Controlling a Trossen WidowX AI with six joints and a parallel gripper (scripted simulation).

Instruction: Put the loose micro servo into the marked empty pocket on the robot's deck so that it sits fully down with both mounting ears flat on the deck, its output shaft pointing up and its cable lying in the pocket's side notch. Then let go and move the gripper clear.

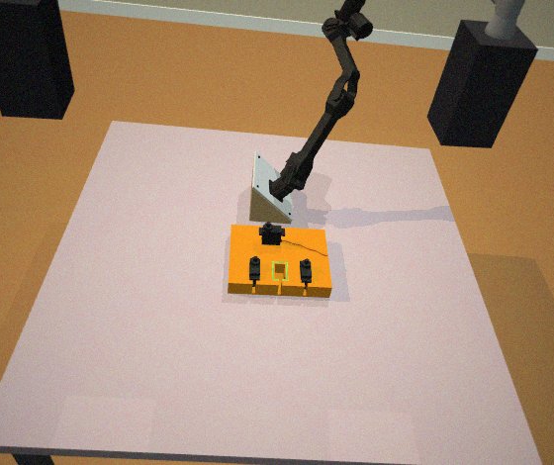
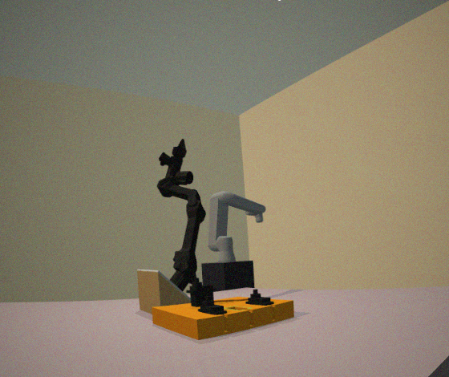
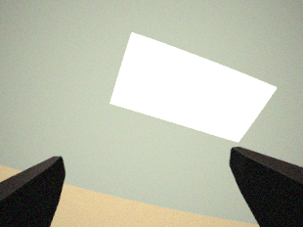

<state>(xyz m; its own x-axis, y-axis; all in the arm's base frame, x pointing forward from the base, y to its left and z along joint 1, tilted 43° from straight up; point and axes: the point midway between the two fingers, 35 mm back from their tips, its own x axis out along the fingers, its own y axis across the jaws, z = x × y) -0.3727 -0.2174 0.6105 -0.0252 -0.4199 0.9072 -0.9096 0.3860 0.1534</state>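
The orange deck is 700 mm below my gripper tip, 560 mm ahead of it and 260 mm to the right of it.
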